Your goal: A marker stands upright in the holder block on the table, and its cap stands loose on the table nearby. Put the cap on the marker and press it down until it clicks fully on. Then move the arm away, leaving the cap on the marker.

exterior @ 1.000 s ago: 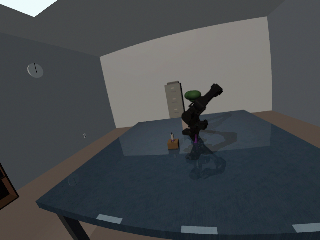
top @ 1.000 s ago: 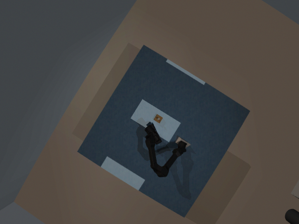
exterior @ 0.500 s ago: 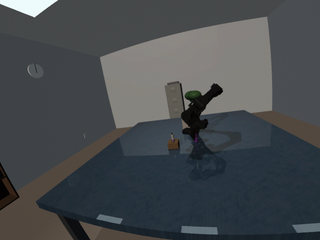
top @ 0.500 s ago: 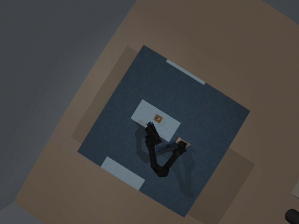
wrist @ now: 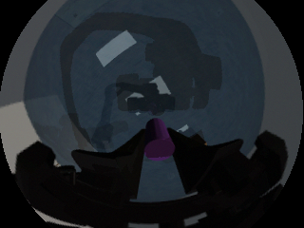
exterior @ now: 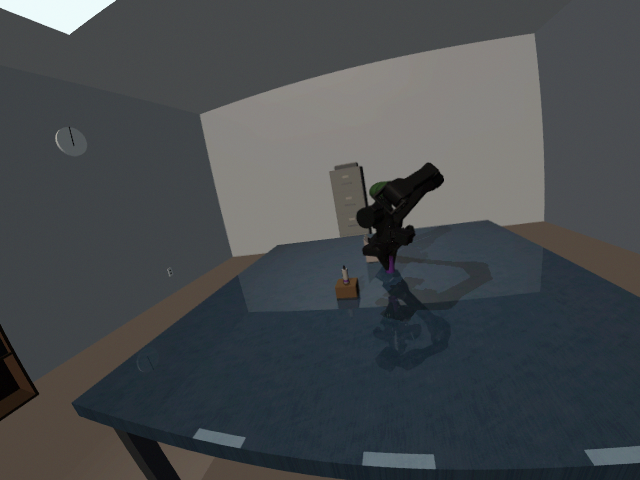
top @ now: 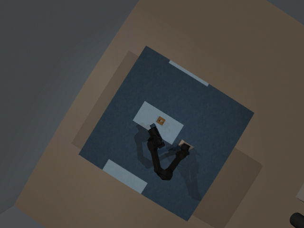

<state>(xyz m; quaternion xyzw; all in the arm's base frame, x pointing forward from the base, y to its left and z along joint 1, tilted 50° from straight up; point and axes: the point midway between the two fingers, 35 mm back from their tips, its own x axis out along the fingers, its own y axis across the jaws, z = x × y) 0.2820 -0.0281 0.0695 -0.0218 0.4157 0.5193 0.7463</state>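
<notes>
The brown holder block lies 30 mm ahead of my gripper tip, 140 mm to the right of it and 40 mm below it. The rest, counted from my gripper tip: purple cap (10 mm above).
</notes>
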